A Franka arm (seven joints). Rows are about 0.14 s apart.
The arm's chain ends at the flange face. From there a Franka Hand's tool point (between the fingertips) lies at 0.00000 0.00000 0.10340 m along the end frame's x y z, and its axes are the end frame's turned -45 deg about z.
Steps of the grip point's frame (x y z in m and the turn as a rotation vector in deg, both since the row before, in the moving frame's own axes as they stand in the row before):
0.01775 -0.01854 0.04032 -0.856 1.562 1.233
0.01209 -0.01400 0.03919 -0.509 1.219 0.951
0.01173 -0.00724 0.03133 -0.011 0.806 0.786
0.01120 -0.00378 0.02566 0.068 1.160 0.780
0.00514 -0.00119 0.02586 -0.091 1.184 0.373
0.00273 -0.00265 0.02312 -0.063 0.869 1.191
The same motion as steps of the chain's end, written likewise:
-0.00365 -0.02479 0.04037 0.499 1.710 1.233
-0.00356 -0.01756 0.03922 0.502 1.222 0.951
0.00213 -0.01241 0.03134 0.562 0.578 0.786
0.00384 -0.00904 0.02568 0.868 0.772 0.780
0.00116 -0.00309 0.02588 0.773 0.902 0.373
-0.00114 -0.00279 0.02313 0.570 0.659 1.191

